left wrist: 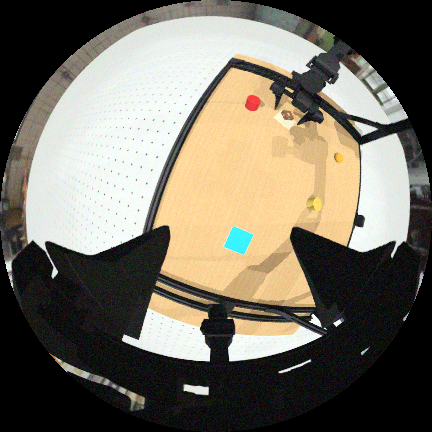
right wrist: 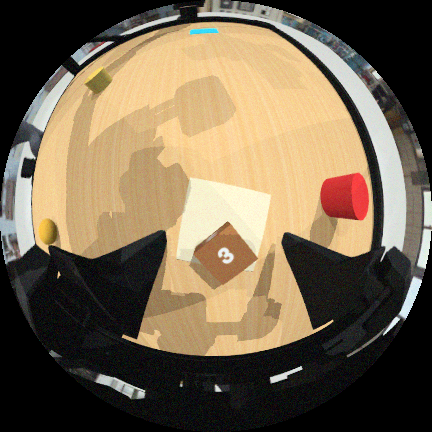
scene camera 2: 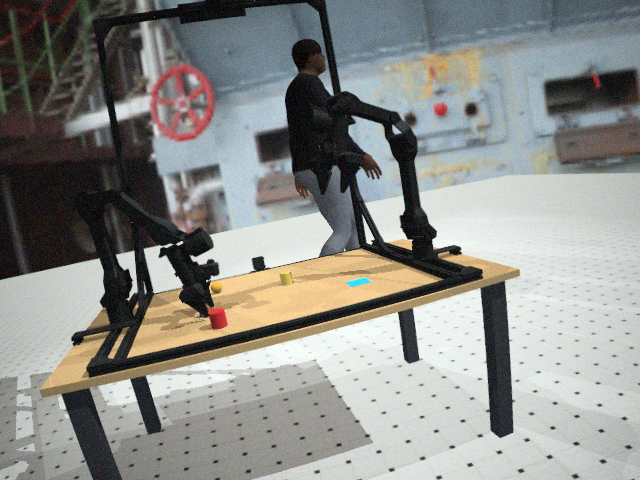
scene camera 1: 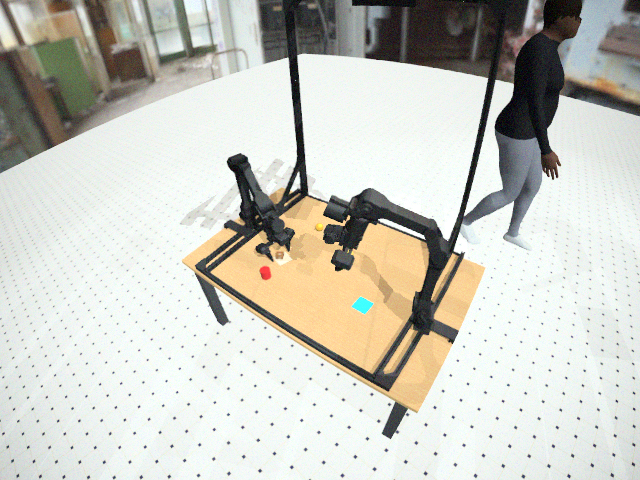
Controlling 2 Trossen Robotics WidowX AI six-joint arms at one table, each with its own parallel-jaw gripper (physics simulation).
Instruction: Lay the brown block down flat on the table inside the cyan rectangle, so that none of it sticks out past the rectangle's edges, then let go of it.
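Frame: origin at the left arm's base, x ahead, y left, z up, level; millimetres.
Seen in the pictures: left gripper, between the fingertips: (left wrist: pixel 233 232) (scene camera 2: pixel 332 193); right gripper, between the fingertips: (left wrist: pixel 285 116) (right wrist: pixel 226 237) (scene camera 1: pixel 281 256); left arm's base, origin of its link: (left wrist: pixel 217 310) (scene camera 2: pixel 424 257) (scene camera 1: pixel 422 324); right arm's base, origin of its link: (scene camera 2: pixel 121 321) (scene camera 1: pixel 251 225).
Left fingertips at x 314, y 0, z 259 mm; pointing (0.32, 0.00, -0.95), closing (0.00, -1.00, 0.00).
Note:
Pixels of each thing's top centre, then the offset from my left fingertips to it. "spot": a spot on its surface instead.
- brown block, centre of its top: (right wrist: pixel 226 256) (left wrist: pixel 287 113) (scene camera 1: pixel 279 253) dy -225, dx +339, dz -259 mm
- cream square, a spot on its surface: (right wrist: pixel 220 200) spot: dy -211, dx +304, dz -277 mm
- cyan rectangle, a spot on its surface: (left wrist: pixel 238 240) (scene camera 2: pixel 358 282) (right wrist: pixel 203 30) (scene camera 1: pixel 362 304) spot: dy -52, dx -77, dz -277 mm
- red cylinder, centre of its top: (right wrist: pixel 360 196) (scene camera 2: pixel 216 311) (left wrist: pixel 253 98) (scene camera 1: pixel 264 269) dy -98, dx +352, dz -236 mm
- orange ball, centre of its top: (right wrist: pixel 38 233) (scene camera 2: pixel 215 282) (left wrist: pixel 341 156) (scene camera 1: pixel 319 224) dy -448, dx +219, dz -239 mm
- yellow cylinder, centre of its top: (left wrist: pixel 317 203) (scene camera 2: pixel 285 272) dy -287, dx +34, dz -239 mm
The brown block (scene camera 1: pixel 279 255) (left wrist: pixel 287 115) (right wrist: pixel 226 255) has a white 3 on its upward face. It sits turned cornerwise on a cream square (right wrist: pixel 220 200), partly past the square's lower edge in the right wrist view. My right gripper (scene camera 1: pixel 280 255) (right wrist: pixel 226 237) is open and low, its fingers apart on either side of the block without holding it. The cyan rectangle (scene camera 1: pixel 362 305) (scene camera 2: pixel 358 282) (left wrist: pixel 238 240) (right wrist: pixel 204 31) lies bare on the table, far from the block. My left gripper (scene camera 2: pixel 333 191) (left wrist: pixel 233 232) is open and empty, high above the table. The block is hidden in scene camera 2.
A red cylinder (scene camera 1: pixel 265 272) (scene camera 2: pixel 218 318) (left wrist: pixel 252 103) (right wrist: pixel 345 196) stands near the right gripper. An orange ball (scene camera 1: pixel 319 226) (scene camera 2: pixel 216 287) (left wrist: pixel 339 158) (right wrist: pixel 48 231) and a yellow cylinder (scene camera 2: pixel 285 278) (left wrist: pixel 314 203) (right wrist: pixel 98 80) are toward the table's back. Black rails edge the table.

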